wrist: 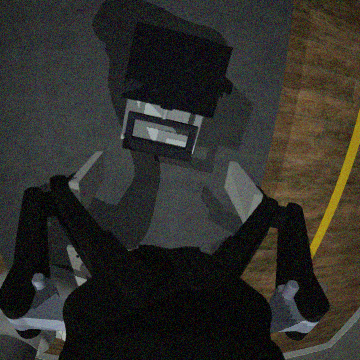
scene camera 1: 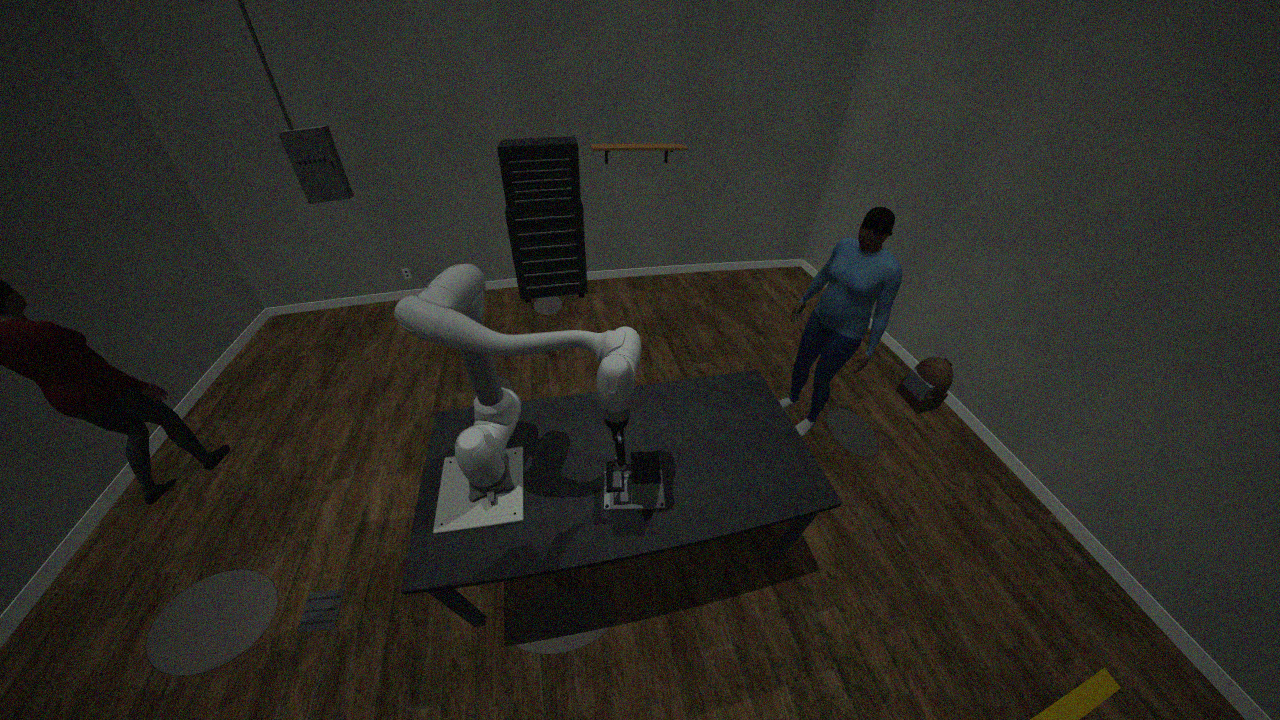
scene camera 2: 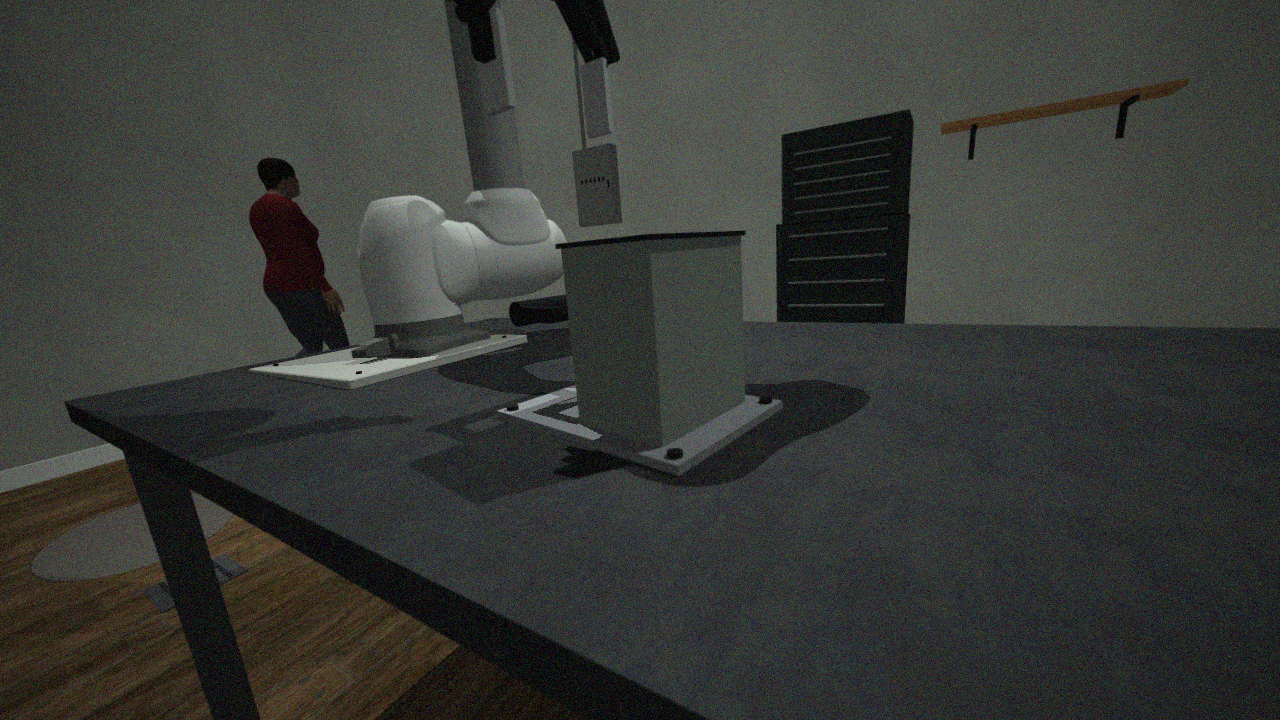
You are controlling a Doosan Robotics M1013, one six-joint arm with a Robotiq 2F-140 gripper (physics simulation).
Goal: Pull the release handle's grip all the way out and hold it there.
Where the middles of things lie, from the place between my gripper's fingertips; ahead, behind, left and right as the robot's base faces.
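Bolted plate (scene camera 2: 556, 413): my hand is 6 cm short of it, 1 cm to the left of it and 28 cm above it.
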